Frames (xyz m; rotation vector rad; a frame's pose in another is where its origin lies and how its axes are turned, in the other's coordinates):
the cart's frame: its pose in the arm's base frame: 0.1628 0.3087 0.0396 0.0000 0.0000 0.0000
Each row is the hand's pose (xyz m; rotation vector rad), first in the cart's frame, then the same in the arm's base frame.
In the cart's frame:
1: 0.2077 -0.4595 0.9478 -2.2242 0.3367 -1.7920
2: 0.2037 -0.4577 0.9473 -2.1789 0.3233 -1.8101
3: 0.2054 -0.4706 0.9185 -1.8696 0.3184 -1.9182
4: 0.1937 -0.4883 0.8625 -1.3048 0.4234 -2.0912
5: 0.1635 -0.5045 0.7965 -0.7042 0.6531 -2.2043
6: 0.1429 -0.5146 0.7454 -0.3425 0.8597 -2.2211
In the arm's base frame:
1: 0.3705 -0.1508 0.9874 -2.2242 0.3367 -1.7920
2: 0.3665 -0.1490 0.9869 -2.1789 0.3233 -1.8101
3: 0.3682 -0.1619 0.9581 -1.8696 0.3184 -1.9182
4: 0.3565 -0.1796 0.9021 -1.3048 0.4234 -2.0912
5: 0.3263 -0.1958 0.8361 -0.7042 0.6531 -2.2043
6: 0.3057 -0.2059 0.7850 -0.3425 0.8597 -2.2211

